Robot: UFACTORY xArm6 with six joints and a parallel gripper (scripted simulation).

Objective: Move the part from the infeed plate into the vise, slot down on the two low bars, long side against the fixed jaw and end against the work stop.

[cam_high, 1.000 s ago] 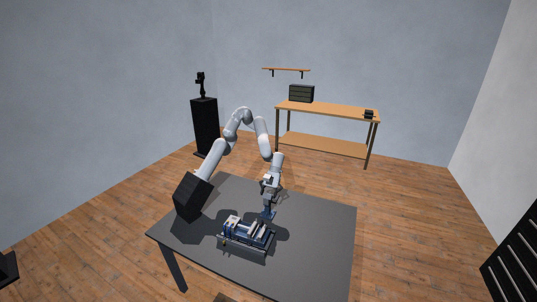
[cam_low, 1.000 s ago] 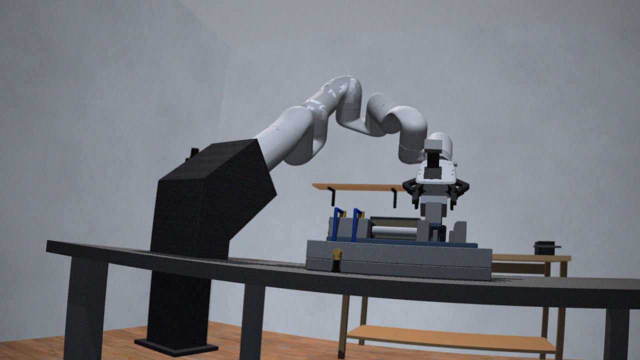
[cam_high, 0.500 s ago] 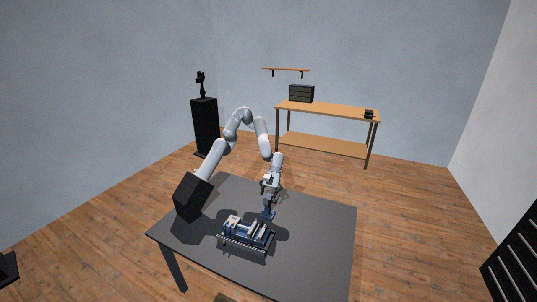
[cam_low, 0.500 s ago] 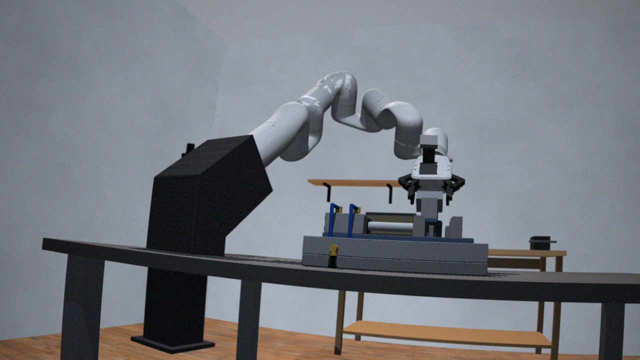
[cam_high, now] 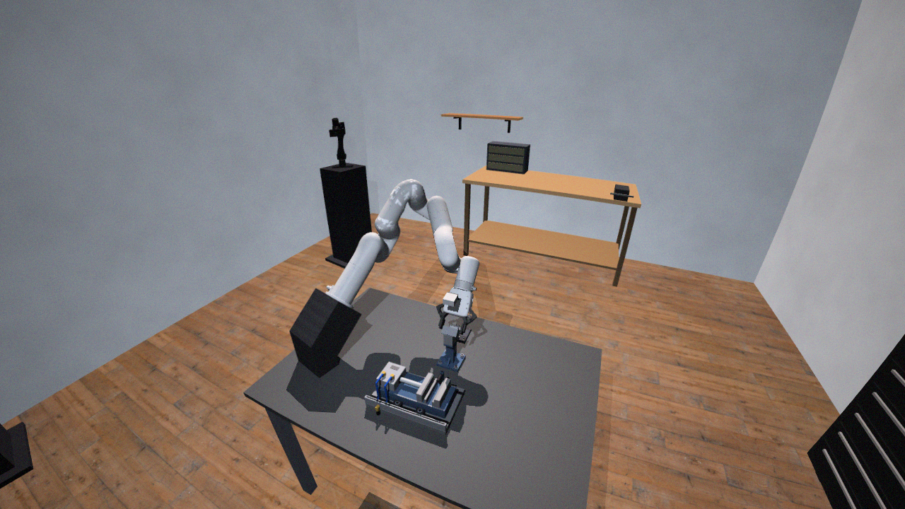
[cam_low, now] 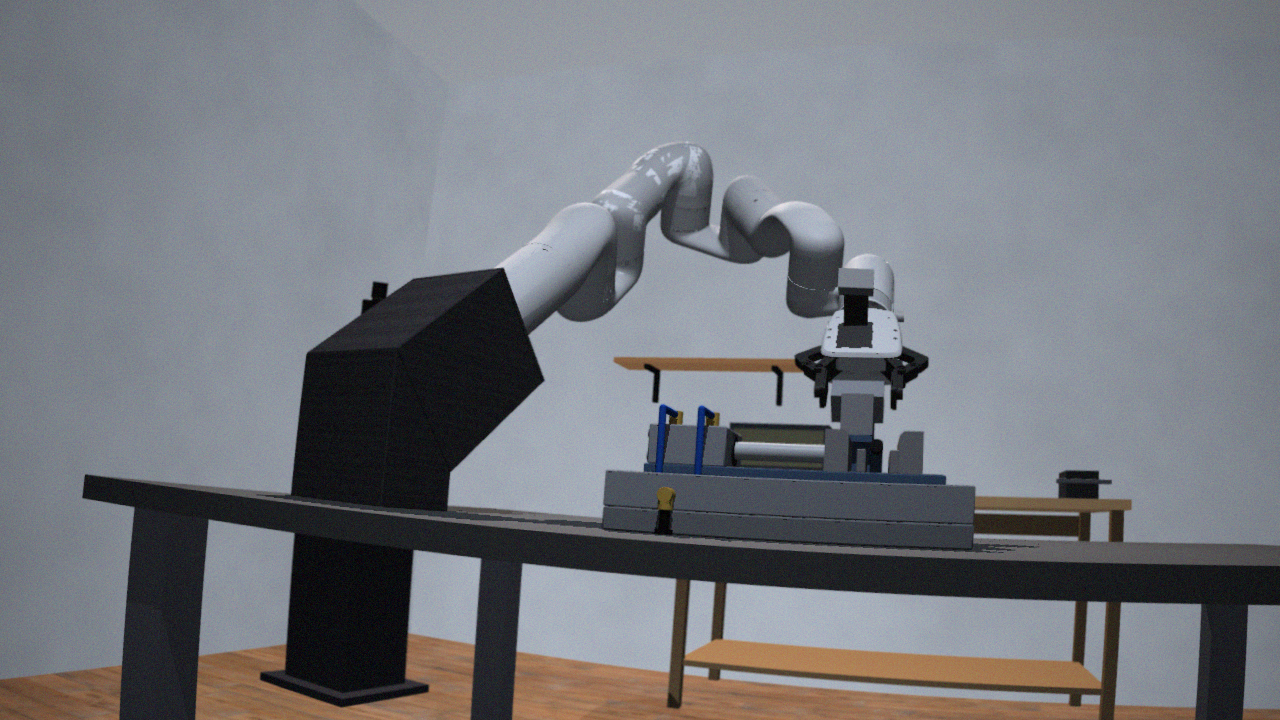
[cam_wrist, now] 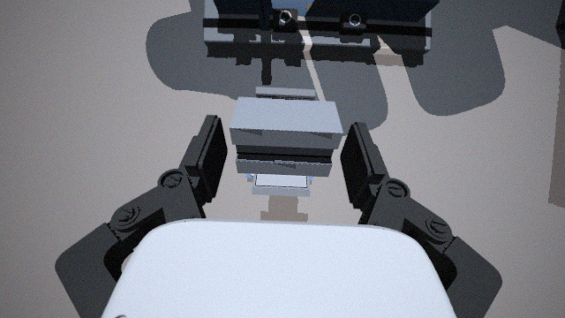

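The part lies 1 cm below my hand. From my hand the other things lie so: moving jaw: 4 cm ahead, 22 cm to the right, 9 cm below; work stop: 6 cm ahead, 17 cm to the right, 8 cm below; fixed jaw: 10 cm ahead, 21 cm to the right, 9 cm below.
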